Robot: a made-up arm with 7 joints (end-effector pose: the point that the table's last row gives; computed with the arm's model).
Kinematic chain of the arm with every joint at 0, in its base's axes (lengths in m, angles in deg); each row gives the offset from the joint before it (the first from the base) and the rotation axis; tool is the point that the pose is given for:
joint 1: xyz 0 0 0.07 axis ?
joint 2: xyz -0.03 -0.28 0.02 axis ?
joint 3: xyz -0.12 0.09 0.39 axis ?
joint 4: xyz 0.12 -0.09 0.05 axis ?
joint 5: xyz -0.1 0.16 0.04 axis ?
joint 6: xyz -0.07 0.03 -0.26 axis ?
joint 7: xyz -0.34 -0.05 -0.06 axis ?
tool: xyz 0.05 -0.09 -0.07
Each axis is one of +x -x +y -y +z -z.
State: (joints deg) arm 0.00 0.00 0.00 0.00 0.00 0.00 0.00
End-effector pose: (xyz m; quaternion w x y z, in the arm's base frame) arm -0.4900 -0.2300 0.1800 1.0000 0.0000 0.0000 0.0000
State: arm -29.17 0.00 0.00 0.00 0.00 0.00 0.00
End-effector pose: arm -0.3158 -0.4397 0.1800 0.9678 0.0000 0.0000 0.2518
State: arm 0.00 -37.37 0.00 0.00 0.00 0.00 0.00
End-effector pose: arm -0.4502 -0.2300 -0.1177 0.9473 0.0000 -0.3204 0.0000
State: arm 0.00 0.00 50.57 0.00 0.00 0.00 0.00
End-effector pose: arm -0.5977 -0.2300 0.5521 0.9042 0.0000 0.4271 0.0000
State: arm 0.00 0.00 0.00 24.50 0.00 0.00 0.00
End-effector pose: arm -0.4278 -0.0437 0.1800 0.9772 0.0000 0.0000 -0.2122
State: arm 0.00 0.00 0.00 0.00 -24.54 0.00 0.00
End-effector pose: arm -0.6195 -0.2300 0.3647 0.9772 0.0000 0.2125 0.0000
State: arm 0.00 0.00 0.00 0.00 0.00 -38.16 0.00
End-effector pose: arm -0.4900 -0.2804 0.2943 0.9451 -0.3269 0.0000 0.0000
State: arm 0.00 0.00 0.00 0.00 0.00 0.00 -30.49
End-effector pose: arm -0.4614 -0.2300 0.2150 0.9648 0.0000 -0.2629 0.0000
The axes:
joint 1: -z
joint 2: +y
joint 3: +y
joint 4: -z
joint 5: -y
joint 6: +x
joint 7: +y

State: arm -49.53 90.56 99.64 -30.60 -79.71 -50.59 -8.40
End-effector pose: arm 0.6870 0.0785 -0.2199 0.6011 -0.2226 -0.7521 -0.1531
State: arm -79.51 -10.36 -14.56 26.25 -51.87 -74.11 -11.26
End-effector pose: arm -0.0509 -0.5633 0.5848 0.6396 -0.4817 -0.1347 0.5837
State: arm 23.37 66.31 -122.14 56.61 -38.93 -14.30 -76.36
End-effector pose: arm 0.1853 0.1122 0.3107 0.5620 -0.1472 -0.6134 -0.5350
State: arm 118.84 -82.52 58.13 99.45 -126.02 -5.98 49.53
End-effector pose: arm 0.1498 0.5364 0.7040 0.2237 0.9265 -0.2890 -0.0902
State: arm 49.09 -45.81 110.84 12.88 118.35 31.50 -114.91
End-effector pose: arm -0.3980 0.0040 -0.1951 0.0859 -0.2453 -0.9615 -0.0892
